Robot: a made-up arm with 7 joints. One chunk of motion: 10 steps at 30 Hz.
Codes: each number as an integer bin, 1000 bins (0 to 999) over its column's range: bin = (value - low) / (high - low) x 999, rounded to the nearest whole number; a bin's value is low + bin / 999 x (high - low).
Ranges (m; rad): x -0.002..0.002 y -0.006..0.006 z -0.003..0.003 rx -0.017..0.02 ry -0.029..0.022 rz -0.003..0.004
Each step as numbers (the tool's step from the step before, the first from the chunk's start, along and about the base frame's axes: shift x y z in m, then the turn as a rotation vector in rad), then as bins.
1 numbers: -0.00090 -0.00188 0.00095 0.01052 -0.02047 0.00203
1 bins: 275 343 658 743 167 718
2 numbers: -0.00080 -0.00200 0.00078 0.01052 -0.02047 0.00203
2 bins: 300 333 629 743 167 718
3 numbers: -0.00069 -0.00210 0.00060 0.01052 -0.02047 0.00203
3 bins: 327 325 599 743 167 718
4 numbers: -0.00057 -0.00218 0.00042 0.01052 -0.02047 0.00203
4 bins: 357 318 569 743 167 718
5 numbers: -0.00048 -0.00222 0.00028 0.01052 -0.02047 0.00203
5 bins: 380 315 546 743 167 718
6 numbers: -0.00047 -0.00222 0.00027 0.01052 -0.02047 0.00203
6 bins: 382 315 544 743 167 718
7 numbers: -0.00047 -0.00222 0.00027 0.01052 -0.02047 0.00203
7 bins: 382 315 544 743 167 718
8 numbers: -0.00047 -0.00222 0.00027 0.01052 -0.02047 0.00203
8 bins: 382 315 544 743 167 718
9 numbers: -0.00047 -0.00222 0.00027 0.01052 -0.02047 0.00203
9 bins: 382 315 544 743 167 718
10 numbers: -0.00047 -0.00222 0.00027 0.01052 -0.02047 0.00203
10 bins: 382 315 544 743 167 718
